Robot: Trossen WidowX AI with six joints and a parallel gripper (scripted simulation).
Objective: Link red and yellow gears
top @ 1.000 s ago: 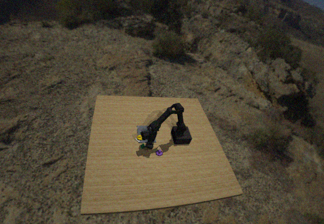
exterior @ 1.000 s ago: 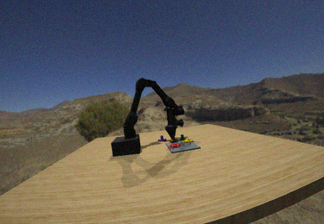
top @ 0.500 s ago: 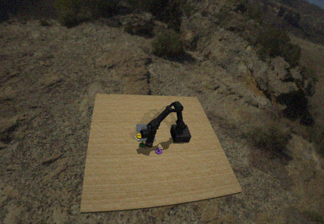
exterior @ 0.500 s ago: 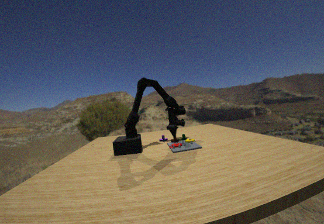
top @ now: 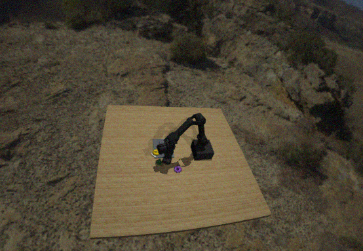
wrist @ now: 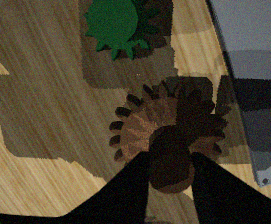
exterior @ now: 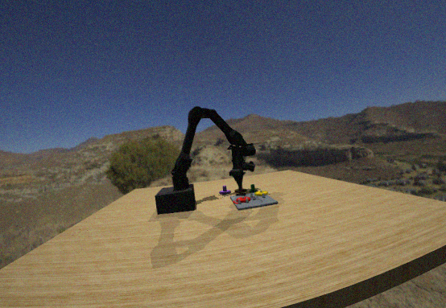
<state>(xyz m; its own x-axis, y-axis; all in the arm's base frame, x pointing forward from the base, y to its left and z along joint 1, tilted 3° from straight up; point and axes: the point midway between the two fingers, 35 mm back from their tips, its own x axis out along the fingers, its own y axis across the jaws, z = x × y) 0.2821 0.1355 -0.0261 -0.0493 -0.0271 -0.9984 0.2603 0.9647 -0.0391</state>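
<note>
The red gear is 16 cm to the right of my gripper tip and 2 cm below it. Round my gripper tip: green gear (7 cm ahead, 2 cm below, 1 cm to the left); brown gear (1 cm below); purple gear (9 cm behind, 6 cm to the left, 2 cm below).
</note>
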